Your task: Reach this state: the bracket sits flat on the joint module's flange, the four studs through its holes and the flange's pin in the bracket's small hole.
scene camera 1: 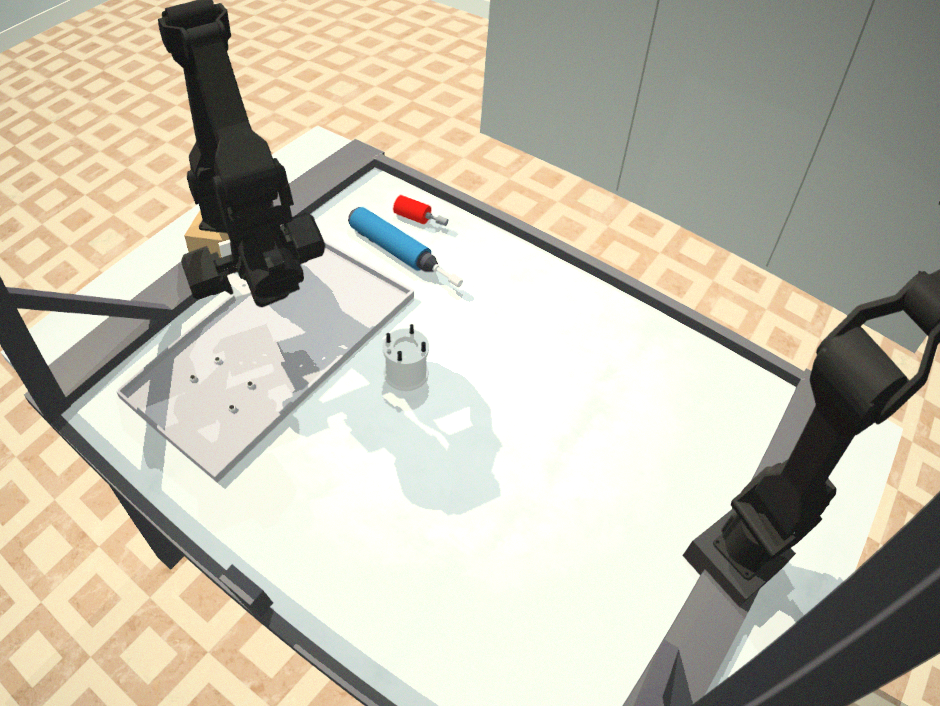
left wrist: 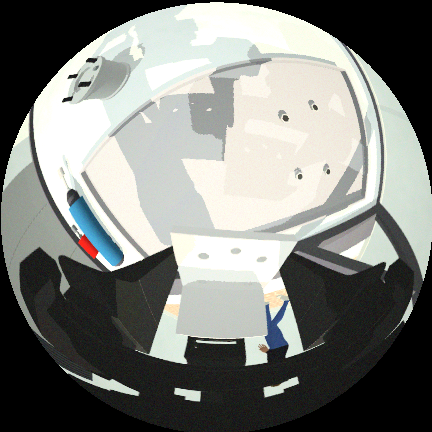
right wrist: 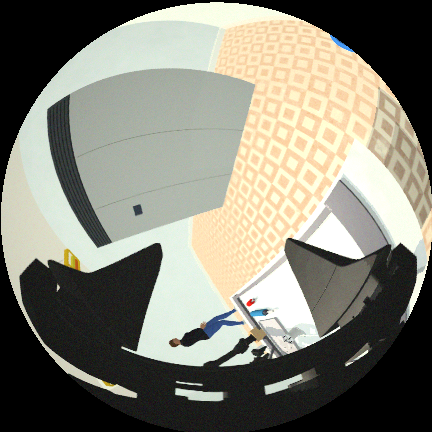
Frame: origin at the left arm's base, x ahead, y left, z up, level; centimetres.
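Seen in the pictures: left gripper, fingertip midpoint: (left wrist: 230, 253) (right wrist: 267, 348); right gripper, fingertip midpoint: (scene camera 1: 931, 238) (right wrist: 224, 247); left arm's base, link origin: (right wrist: 252, 337); right arm's base, link origin: (scene camera 1: 745, 547).
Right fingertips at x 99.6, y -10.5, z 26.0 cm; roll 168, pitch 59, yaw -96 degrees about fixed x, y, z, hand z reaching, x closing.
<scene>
Pixels of each thing's top centre, then the offset from my right fingertips to it.
- joint module, top centre: (scene camera 1: 405, 338) (right wrist: 286, 339) dy -8.4, dx -65.2, dz -26.0 cm
- low-walled tray, top centre: (left wrist: 236, 166) (scene camera 1: 266, 338) (right wrist: 281, 342) dy -7.7, dx -86.3, dz -31.8 cm
- blue tool, top centre: (scene camera 1: 403, 237) (left wrist: 79, 226) (right wrist: 258, 314) dy +15.0, dx -70.7, dz -29.3 cm
- red tool, top centre: (scene camera 1: 422, 205) (left wrist: 80, 244) dy +24.5, dx -69.7, dz -30.0 cm
- brown box, top centre: (scene camera 1: 223, 218) (right wrist: 252, 337) dy +10.5, dx -99.6, dz -26.0 cm
The joint module (scene camera 1: 405, 370) (left wrist: 109, 77), a grey cylinder, stands upright on the table with black studs rising from its flange. The flange's pin is too small to tell. My left gripper (scene camera 1: 254, 256) (left wrist: 230, 253) is shut on the bracket (left wrist: 225, 310), a pale angled piece with round holes in one plate. It holds the bracket raised over the tray, away from the joint module. The gripper mostly hides the bracket in the scene view, and its small hole cannot be made out. My right gripper (right wrist: 224, 247) is open and empty, with its camera facing the room.
The low-walled tray (scene camera 1: 364, 284) (left wrist: 260, 175) holds several small nuts at its near end. A blue tool (scene camera 1: 391, 237) (left wrist: 95, 230) and a red tool (scene camera 1: 412, 208) (left wrist: 88, 246) lie beyond the tray. A brown box (scene camera 1: 203, 241) stands behind the left arm.
</scene>
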